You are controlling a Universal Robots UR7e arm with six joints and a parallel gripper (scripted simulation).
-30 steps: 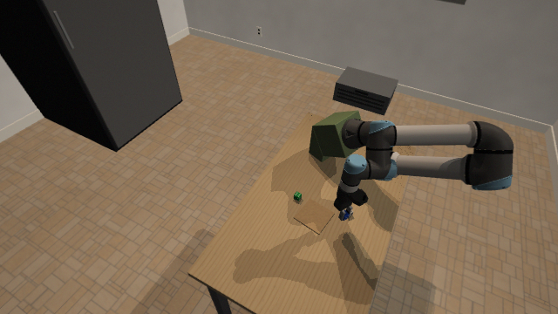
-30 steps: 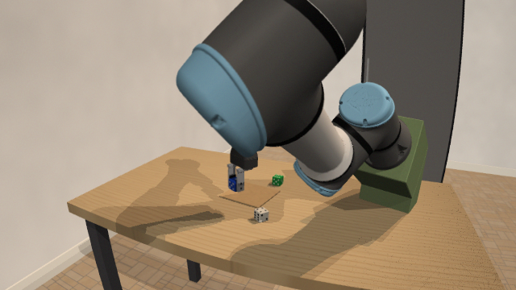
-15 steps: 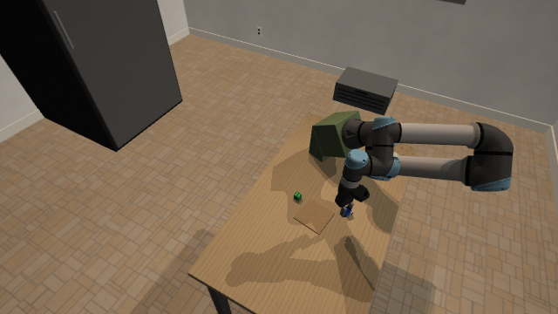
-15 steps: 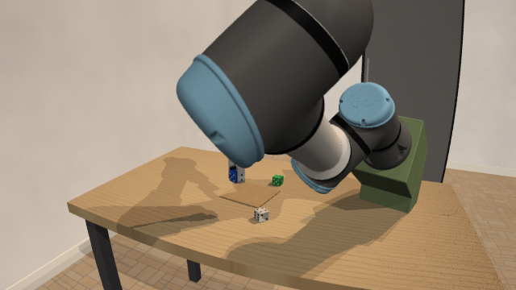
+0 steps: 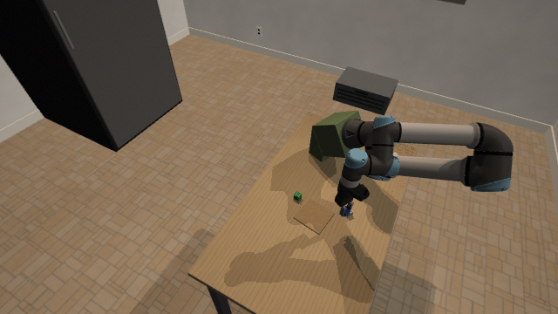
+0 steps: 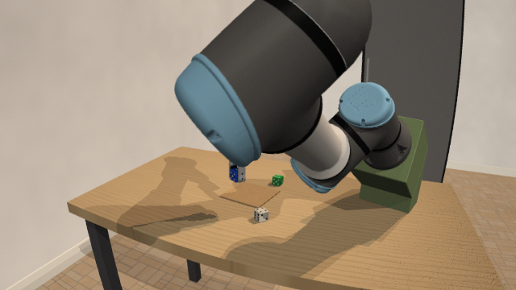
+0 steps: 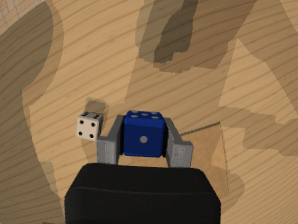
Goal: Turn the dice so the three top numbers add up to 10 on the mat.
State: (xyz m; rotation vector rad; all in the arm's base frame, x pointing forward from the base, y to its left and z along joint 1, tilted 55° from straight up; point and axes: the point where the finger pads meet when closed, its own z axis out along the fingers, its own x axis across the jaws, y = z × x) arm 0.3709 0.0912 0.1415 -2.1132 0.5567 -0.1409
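The tan mat is 130 mm to the right of my hand, 120 mm below it and 30 mm ahead of it. The rest, counted from my hand: blue die (right at my hand); then green die (250 mm to the right, 100 mm below, 10 mm behind); then white die (100 mm below, 80 mm behind).
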